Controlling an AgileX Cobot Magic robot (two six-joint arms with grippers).
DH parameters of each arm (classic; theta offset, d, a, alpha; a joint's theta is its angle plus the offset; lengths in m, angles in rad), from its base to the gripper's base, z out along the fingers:
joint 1: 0 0.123 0 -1.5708
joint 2: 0.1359 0 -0.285 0
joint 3: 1.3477 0 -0.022 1.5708
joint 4: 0 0.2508 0 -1.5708
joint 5: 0 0 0.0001 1.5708
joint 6: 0 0.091 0 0
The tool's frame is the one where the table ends.
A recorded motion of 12 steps. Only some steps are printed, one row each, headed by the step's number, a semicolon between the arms.
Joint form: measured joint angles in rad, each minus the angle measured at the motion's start. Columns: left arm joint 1, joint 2, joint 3, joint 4, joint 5, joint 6; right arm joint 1, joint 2, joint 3, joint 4, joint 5, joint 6.
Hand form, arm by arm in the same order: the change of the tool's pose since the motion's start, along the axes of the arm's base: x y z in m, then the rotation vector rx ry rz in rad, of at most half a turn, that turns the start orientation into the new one. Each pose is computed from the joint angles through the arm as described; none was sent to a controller.
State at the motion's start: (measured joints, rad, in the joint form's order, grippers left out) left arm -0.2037 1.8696 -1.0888 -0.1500 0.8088 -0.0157; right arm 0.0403 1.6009 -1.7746 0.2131 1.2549 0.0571
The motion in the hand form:
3: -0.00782 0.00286 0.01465 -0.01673 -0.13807 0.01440; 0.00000 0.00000 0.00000 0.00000 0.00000 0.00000
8: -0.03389 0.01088 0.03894 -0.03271 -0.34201 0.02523; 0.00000 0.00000 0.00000 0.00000 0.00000 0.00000
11: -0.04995 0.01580 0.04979 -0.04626 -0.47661 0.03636; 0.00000 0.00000 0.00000 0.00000 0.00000 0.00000
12: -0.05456 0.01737 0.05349 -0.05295 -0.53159 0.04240; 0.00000 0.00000 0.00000 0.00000 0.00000 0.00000
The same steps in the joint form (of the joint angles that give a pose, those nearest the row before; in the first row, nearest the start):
3: 0.0000 -0.0878 0.0712 -0.0002 -0.1234 0.0000; 0.0000 0.0000 0.0000 0.0000 0.0000 0.0000
8: 0.0000 -0.2643 0.2195 0.0135 -0.2999 0.0000; 0.0000 0.0000 0.0000 0.0000 0.0000 0.0000
11: 0.0000 -0.3658 0.3127 0.0179 -0.4273 0.0000; 0.0000 0.0000 0.0000 0.0000 0.0000 0.0000
12: 0.0000 -0.3987 0.3433 0.0179 -0.4807 0.0000; 0.0000 0.0000 0.0000 0.0000 0.0000 0.0000

